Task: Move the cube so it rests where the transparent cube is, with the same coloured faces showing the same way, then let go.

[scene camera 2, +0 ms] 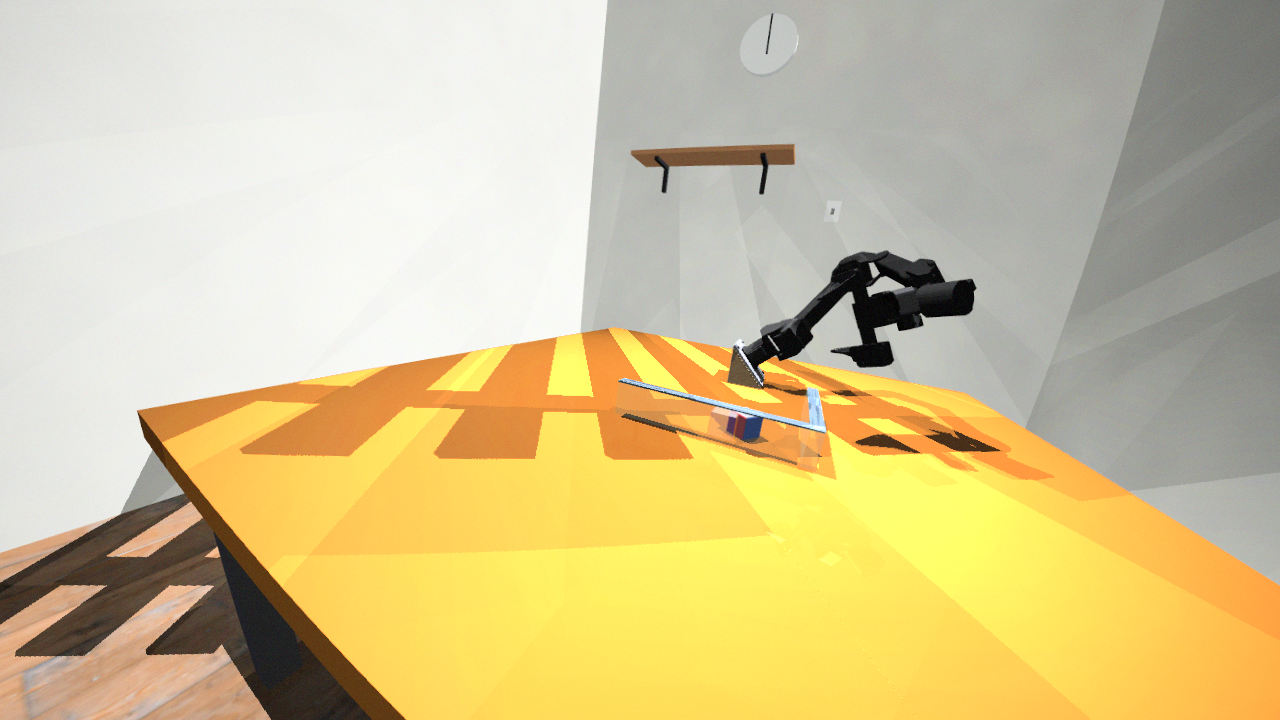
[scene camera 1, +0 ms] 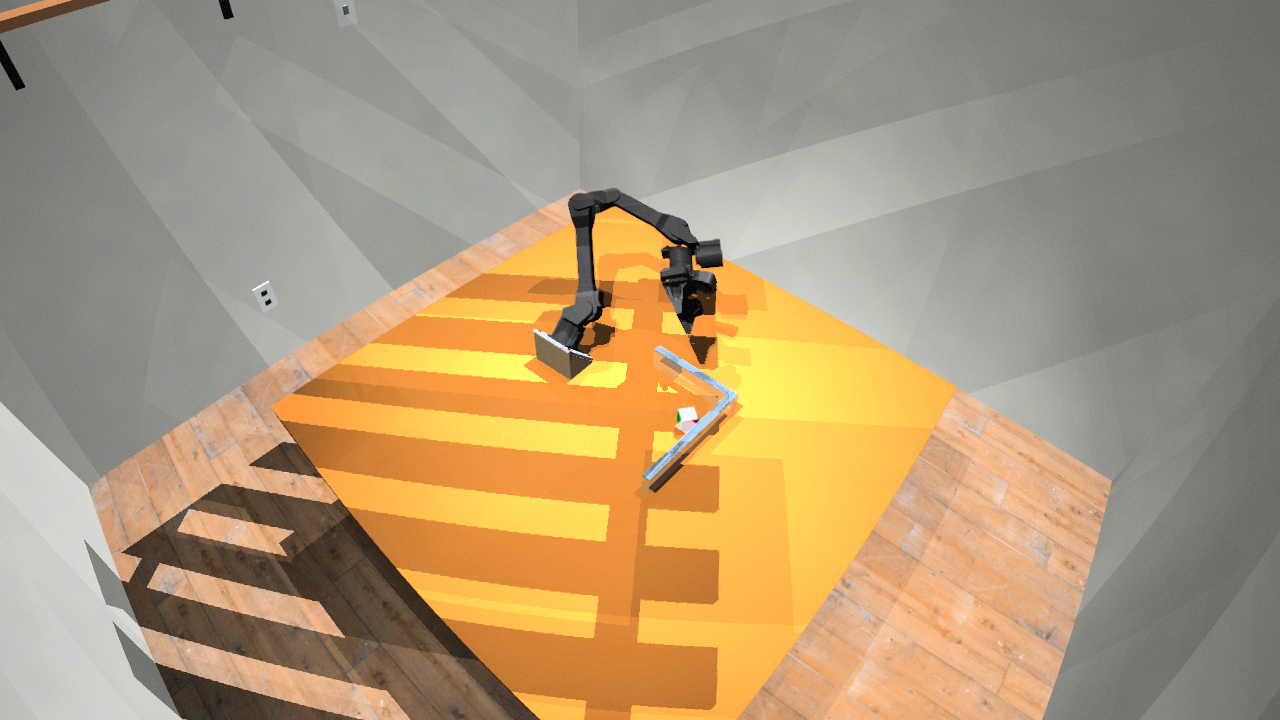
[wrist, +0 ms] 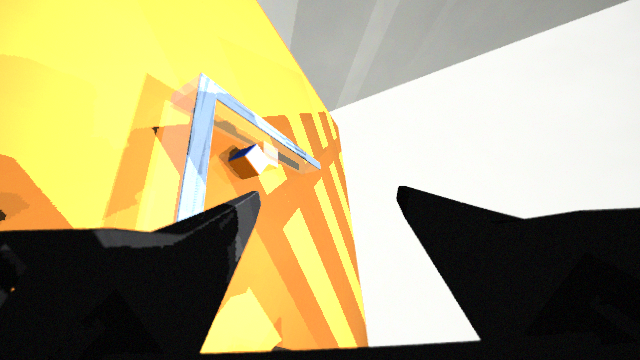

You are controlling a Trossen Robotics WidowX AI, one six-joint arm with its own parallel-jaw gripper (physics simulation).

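Where they show: gripper, fingertip midpoint: (scene camera 2: 825, 325) (scene camera 1: 683, 324) (wrist: 328, 195); arm's base, link origin: (scene camera 2: 749, 357) (scene camera 1: 562, 343).
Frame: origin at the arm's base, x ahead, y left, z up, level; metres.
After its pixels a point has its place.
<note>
The solid cube (scene camera 1: 687, 413) @(x 0.360, y 0.033, z -0.021 m) (scene camera 2: 750, 428) (wrist: 244, 165) @(x 0.349, y 0.050, z -0.036 m) rests on the table inside the corner of a low L-shaped wall. It shows white and green faces in scene camera 1, red and blue in scene camera 2, and orange, white and a blue edge in the wrist view. The transparent cube (scene camera 2: 721, 420) (wrist: 271, 154) is right beside it, partly overlapped by it in view; its face colours are too faint to tell. My gripper (scene camera 1: 689, 325) @(x 0.264, y 0.130, z 0.129 m) (scene camera 2: 839, 351) (wrist: 328, 195) @(x 0.264, y 0.130, z 0.129 m) is open and empty, raised above the table on the arm-base side of the wall, well apart from the cube.
The see-through wall (scene camera 1: 690, 442) @(x 0.419, y -0.040, z -0.007 m) (scene camera 2: 716, 402) @(x 0.409, y -0.011, z -0.002 m) (wrist: 199, 135) @(x 0.348, y 0.138, z -0.002 m) has pale blue top edges and two arms meeting at a corner; its longer arm runs close by the cubes. The arm's base plate (scene camera 1: 559, 355) @(x 0.028, y -0.039, z 0.005 m) (scene camera 2: 742, 367) @(x 0.060, y -0.008, z -0.015 m) stands on the orange table (scene camera 1: 850, 376) @(x 0.607, y 0.442, z -0.062 m) (scene camera 2: 537, 626) @(x 0.773, y -0.053, z -0.062 m).
</note>
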